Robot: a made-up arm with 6 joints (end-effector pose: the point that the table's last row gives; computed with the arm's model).
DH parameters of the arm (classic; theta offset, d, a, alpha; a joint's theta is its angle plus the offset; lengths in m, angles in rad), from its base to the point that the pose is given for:
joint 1: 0 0.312 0 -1.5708
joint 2: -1.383 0 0.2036 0
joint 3: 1.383 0 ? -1.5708
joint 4: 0 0.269 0 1.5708
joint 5: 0 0 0.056 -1.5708
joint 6: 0 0.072 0 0
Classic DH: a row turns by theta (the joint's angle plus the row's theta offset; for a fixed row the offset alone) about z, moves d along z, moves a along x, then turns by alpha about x.
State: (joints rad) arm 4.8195 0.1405 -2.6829 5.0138 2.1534 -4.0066
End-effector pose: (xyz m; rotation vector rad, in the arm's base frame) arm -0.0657 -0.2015 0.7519 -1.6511 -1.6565 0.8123
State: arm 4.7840 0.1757 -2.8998 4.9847 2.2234 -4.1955
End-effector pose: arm -0.0770 -0.1543 0.7637 -1.6804 -1.7188 0.7891
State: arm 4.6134 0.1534 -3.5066 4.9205 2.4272 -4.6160
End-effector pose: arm -0.0845 0.0347 0.7406 -1.9313 -1.8089 0.9921
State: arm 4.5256 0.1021 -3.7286 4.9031 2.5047 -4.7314
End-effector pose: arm -0.0671 0.1093 0.7027 -2.0431 -1.7766 1.1985
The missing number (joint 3, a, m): 0.061
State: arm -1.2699 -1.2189 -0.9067 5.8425 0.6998 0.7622
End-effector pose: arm 0.0285 -0.0969 0.6555 1.0730 -1.5640 1.4464
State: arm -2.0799 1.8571 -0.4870 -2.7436 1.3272 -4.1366
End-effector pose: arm 0.0444 0.1243 0.0404 -2.5427 1.6909 0.6021
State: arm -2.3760 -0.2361 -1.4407 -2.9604 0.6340 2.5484
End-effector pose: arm -0.2464 -0.2374 0.6117 0.3957 -0.7480 0.2549
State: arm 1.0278 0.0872 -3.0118 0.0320 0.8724 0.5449
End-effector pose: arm 0.0468 0.0787 0.8667 -1.1558 -0.2968 -1.3667
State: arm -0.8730 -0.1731 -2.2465 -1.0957 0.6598 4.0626
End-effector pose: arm 0.1255 -0.1495 0.8263 0.9352 0.7934 -1.1374
